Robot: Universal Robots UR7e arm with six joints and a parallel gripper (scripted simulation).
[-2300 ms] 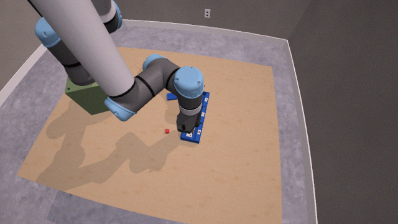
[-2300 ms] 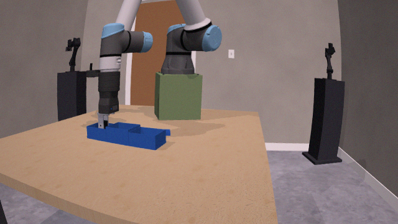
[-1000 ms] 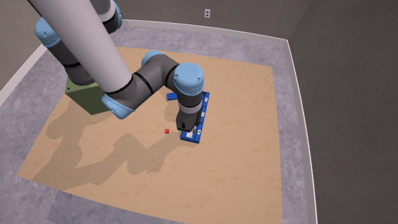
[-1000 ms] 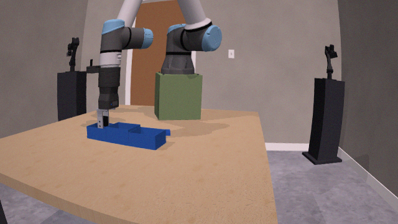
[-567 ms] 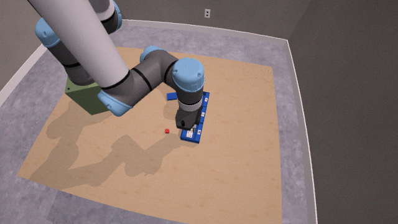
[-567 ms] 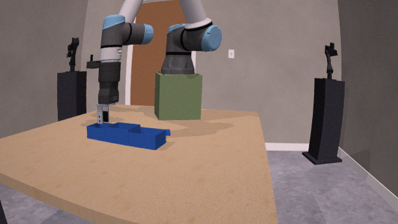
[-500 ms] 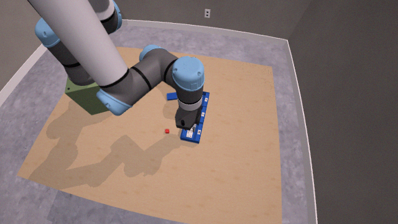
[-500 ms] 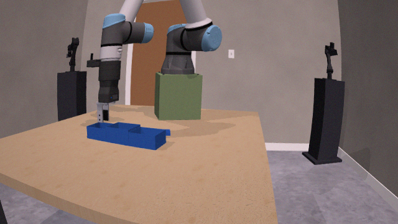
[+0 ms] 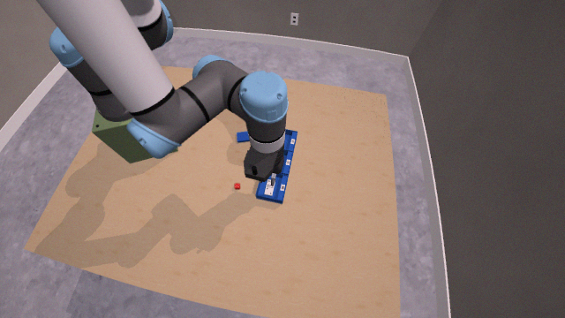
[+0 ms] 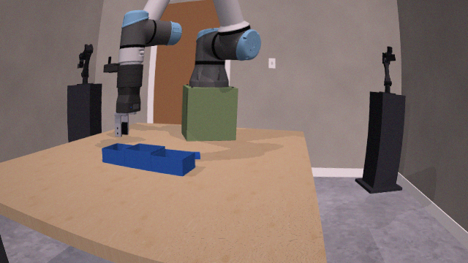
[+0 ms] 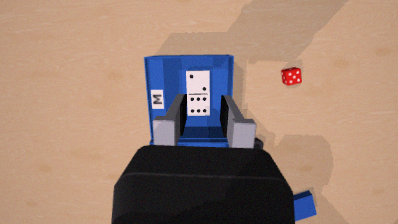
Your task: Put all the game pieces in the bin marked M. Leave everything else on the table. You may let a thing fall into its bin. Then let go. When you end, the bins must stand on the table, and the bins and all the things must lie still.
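Right now my hand is 100 mm past the red die, 80 mm above it and 10 mm to the right of it. The rest, counted from my hand: blue three-part bin (80 mm to the left, 60 mm below, 30 mm ahead); then flat blue tile (190 mm to the left, 90 mm behind, 80 mm below); then white domino (70 mm below, 10 mm ahead).
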